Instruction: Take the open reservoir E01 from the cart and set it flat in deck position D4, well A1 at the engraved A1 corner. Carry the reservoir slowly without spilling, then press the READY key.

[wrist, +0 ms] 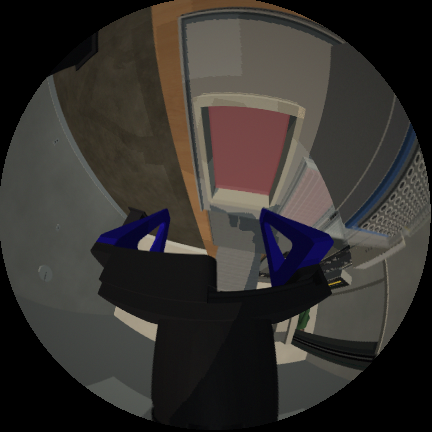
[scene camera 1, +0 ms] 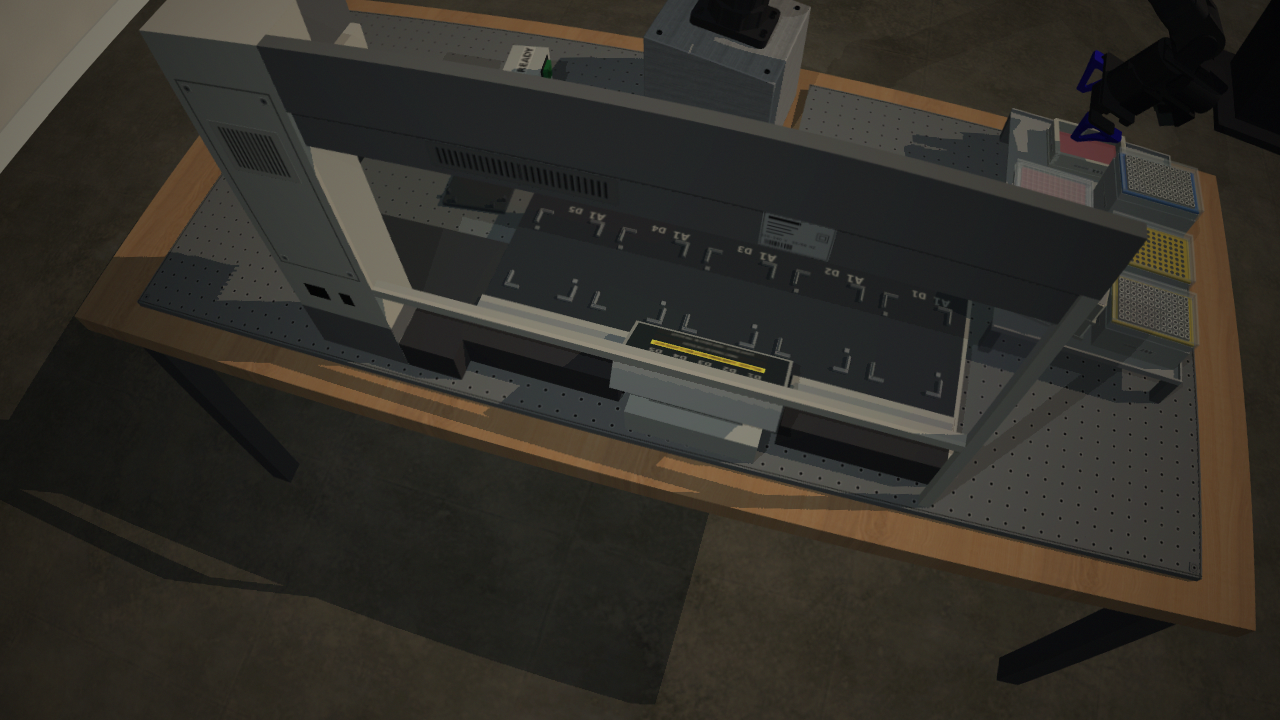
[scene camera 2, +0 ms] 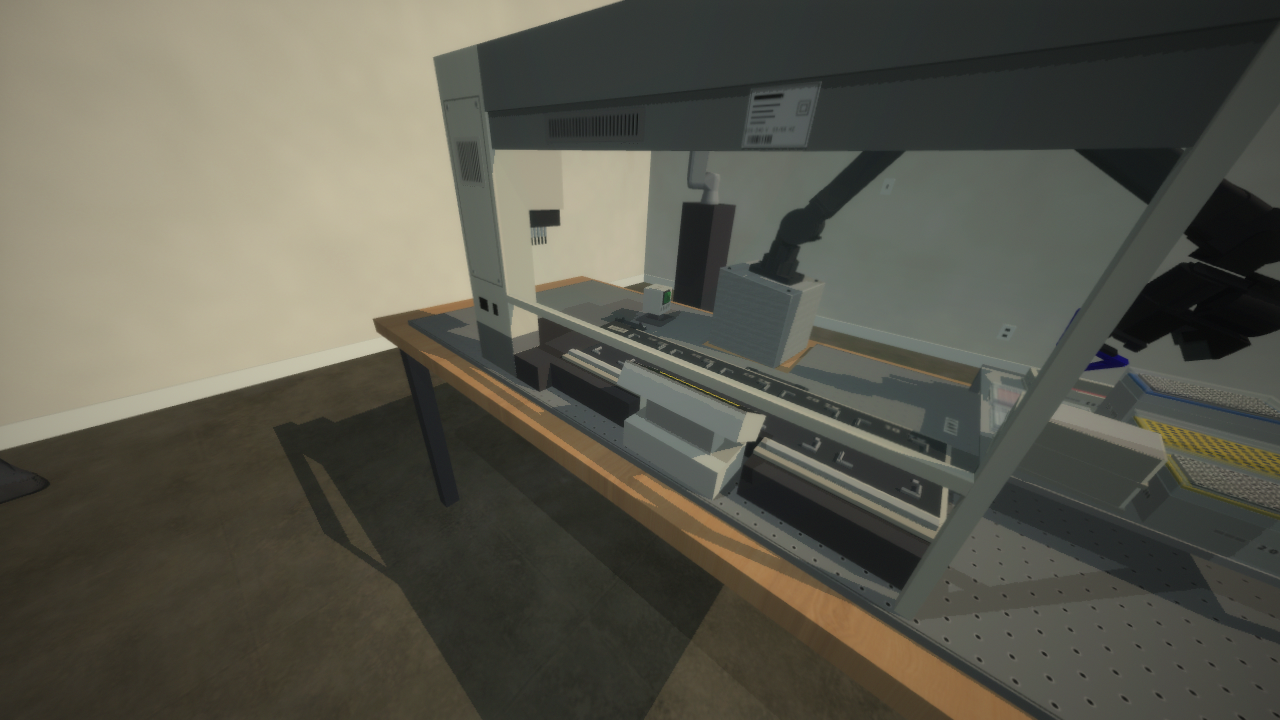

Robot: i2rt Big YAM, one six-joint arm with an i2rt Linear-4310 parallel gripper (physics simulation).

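The open reservoir E01 [scene camera 1: 1081,147] [wrist: 249,150], a pale-walled tray of pink-red liquid, sits in the cart [wrist: 183,75] at the right end of the table. My gripper [scene camera 1: 1080,111] [wrist: 214,213] is open with blue fingers, at the reservoir's near end in the wrist view, with nothing between them. In the second scene view the gripper is partly hidden behind a post. Deck position D4 [scene camera 1: 640,273] shows bare between its corner brackets, with an engraved A1 [scene camera 1: 680,237]. The READY key [scene camera 1: 546,67] [scene camera 2: 665,296] is green, on a small white box behind the deck.
A pink plate [scene camera 1: 1054,183] [wrist: 310,192] sits beside the reservoir. A blue-rimmed tip rack [scene camera 1: 1159,183] [wrist: 400,200] and yellow-edged racks [scene camera 1: 1154,308] stand close by. A dark overhead beam [scene camera 1: 698,152] [scene camera 2: 680,129] and a slanted post [scene camera 1: 1011,402] [scene camera 2: 1065,376] frame the deck.
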